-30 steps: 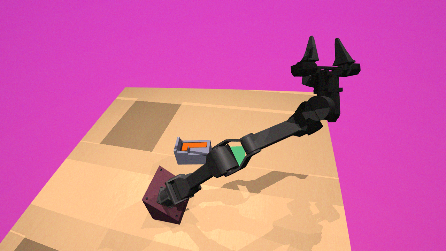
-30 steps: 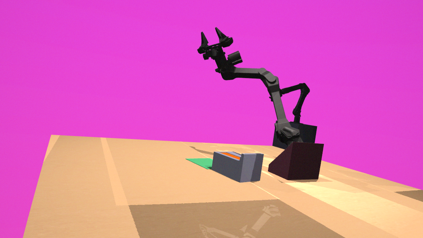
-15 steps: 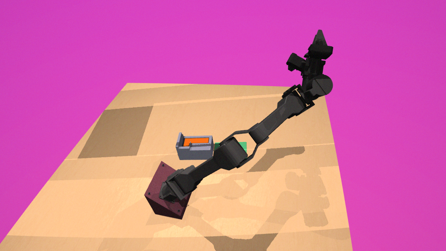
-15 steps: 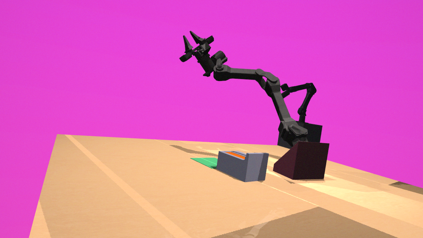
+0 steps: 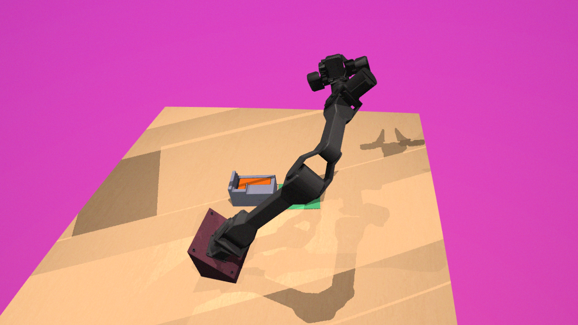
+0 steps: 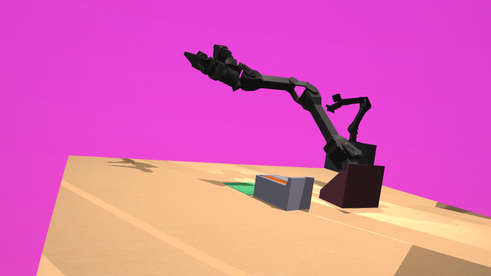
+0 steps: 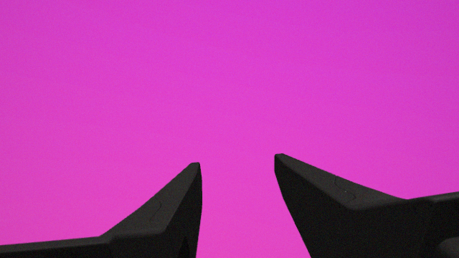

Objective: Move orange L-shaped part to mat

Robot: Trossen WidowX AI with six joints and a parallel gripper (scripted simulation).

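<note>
Now: gripper tip 360 mm above the orange L-shaped part, 290 mm to the right of it and 230 mm past it. Also, from my gripper tip: green mat 420 mm below, 220 mm behind, 130 mm to the left.
</note>
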